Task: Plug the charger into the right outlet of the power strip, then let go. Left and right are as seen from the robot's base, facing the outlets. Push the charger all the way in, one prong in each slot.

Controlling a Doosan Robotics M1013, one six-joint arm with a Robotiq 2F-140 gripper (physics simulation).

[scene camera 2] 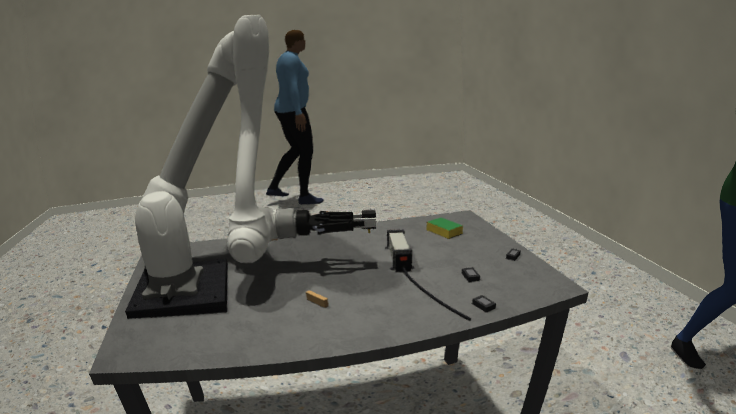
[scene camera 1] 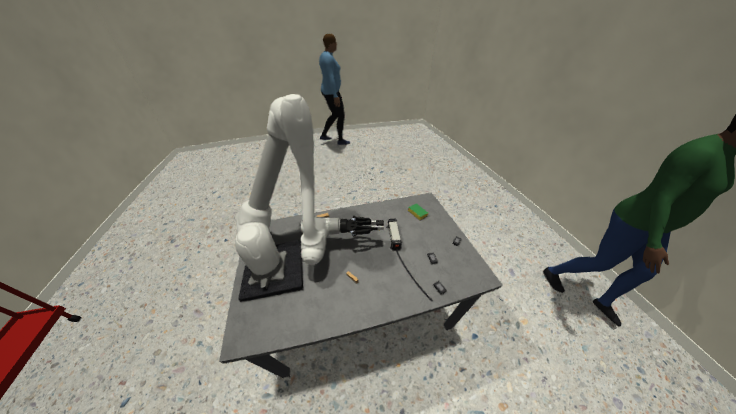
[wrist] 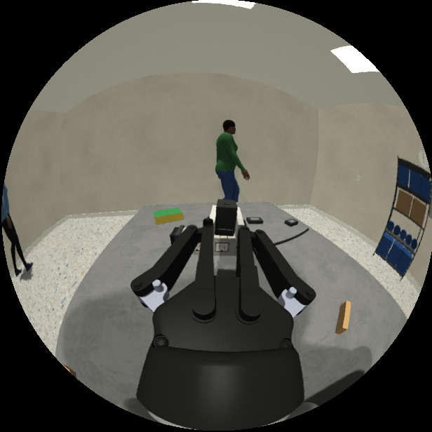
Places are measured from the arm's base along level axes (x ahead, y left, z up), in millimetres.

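Pixels of known places: gripper, fingertip midpoint: (scene camera 2: 375,219) (scene camera 1: 383,225); arm's base at its link origin: (scene camera 2: 174,284) (scene camera 1: 269,268).
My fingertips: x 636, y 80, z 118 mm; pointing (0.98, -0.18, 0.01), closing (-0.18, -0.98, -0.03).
For each thing: its top centre in the pictures, then the offset to it from my fingertips. "spot": a spot on its surface instead.
- black charger at its top centre: (scene camera 2: 368,211) dy +4, dx -20, dz +27 mm
- white power strip at its top centre: (scene camera 2: 399,239) (scene camera 1: 394,230) dy +21, dx +78, dz -80 mm
- yellow sponge at its top centre: (scene camera 2: 444,223) (scene camera 1: 418,209) dy +189, dx +299, dz -110 mm
- strip's black cord at a spot on its surface: (scene camera 2: 437,299) (scene camera 1: 414,280) spot: dy -282, dx +98, dz -135 mm
- orange block at its top centre: (scene camera 2: 316,295) (scene camera 1: 352,276) dy -203, dx -208, dz -118 mm
My gripper (scene camera 1: 379,225) (scene camera 2: 367,220) (wrist: 225,213) is shut on the black charger (scene camera 2: 368,213) (wrist: 226,216) and holds it level above the table, prongs toward the power strip. The white power strip (scene camera 1: 394,233) (scene camera 2: 398,242) (wrist: 231,248) with black ends stands crosswise on the table beyond the fingertips. A gap shows between charger and strip in both scene views. In the wrist view the charger appears above the strip's outlet face and covers part of the strip; small prongs show at its lower edge. Which outlet it lines up with I cannot tell exactly.
A green and yellow sponge (scene camera 1: 417,211) (scene camera 2: 444,227) (wrist: 168,216) lies past the strip. The strip's black cord (scene camera 1: 414,277) (scene camera 2: 437,298) (wrist: 295,237) runs across the table. Small black boxes (scene camera 1: 432,257) (scene camera 2: 470,273) (wrist: 254,220) lie beyond. An orange block (scene camera 1: 352,277) (scene camera 2: 316,298) (wrist: 343,317) lies nearer the base.
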